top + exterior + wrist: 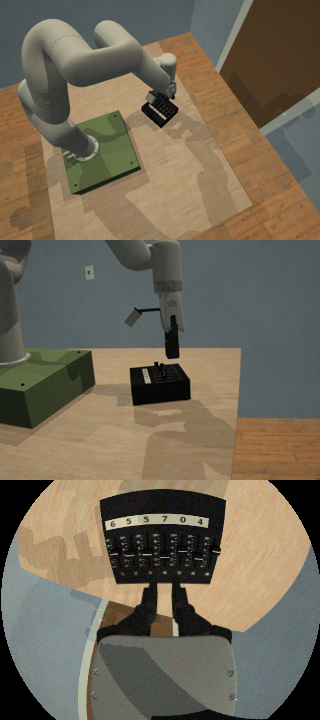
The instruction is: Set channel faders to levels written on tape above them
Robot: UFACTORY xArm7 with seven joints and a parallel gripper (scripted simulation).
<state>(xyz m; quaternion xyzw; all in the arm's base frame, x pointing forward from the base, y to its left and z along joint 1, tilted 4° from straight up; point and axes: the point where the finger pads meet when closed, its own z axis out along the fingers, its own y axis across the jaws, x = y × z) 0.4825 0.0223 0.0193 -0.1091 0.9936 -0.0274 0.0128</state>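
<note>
Right now the fader cap is 5 cm below my hand and 2 cm behind it. The rest, counted from my hand: master fader (6 cm to the left, 5 cm below, 5 cm behind).
</note>
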